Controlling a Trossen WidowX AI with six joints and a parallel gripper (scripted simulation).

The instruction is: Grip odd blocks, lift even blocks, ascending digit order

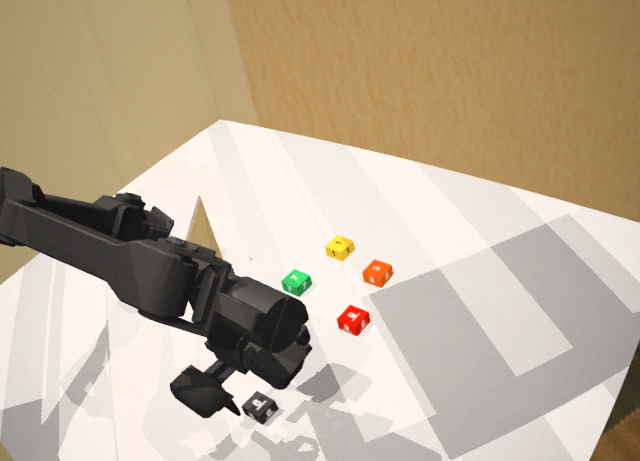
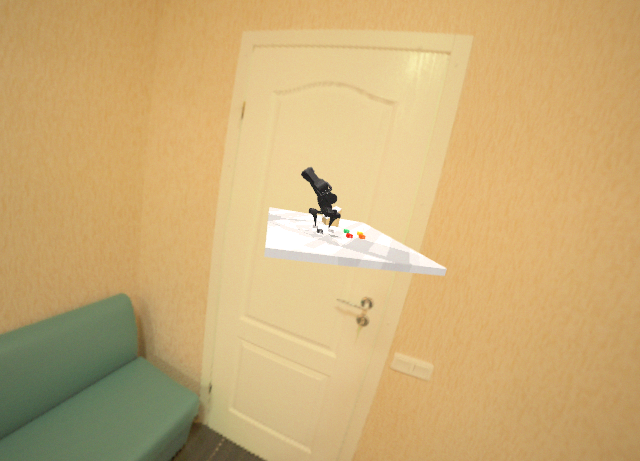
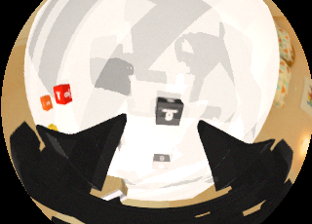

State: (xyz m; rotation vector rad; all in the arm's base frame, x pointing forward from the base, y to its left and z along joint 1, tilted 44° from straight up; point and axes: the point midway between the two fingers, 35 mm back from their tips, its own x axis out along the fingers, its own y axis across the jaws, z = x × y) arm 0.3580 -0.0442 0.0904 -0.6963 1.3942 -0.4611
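My gripper tip is now 20 mm above the black block and 10 mm to the left of it. Round my gripper tip: white block 80 mm to the left, 80 mm behind, 20 mm below; red block 180 mm to the left, 20 mm below, 10 mm behind; grey block 120 mm behind, 30 mm to the right, 20 mm below.
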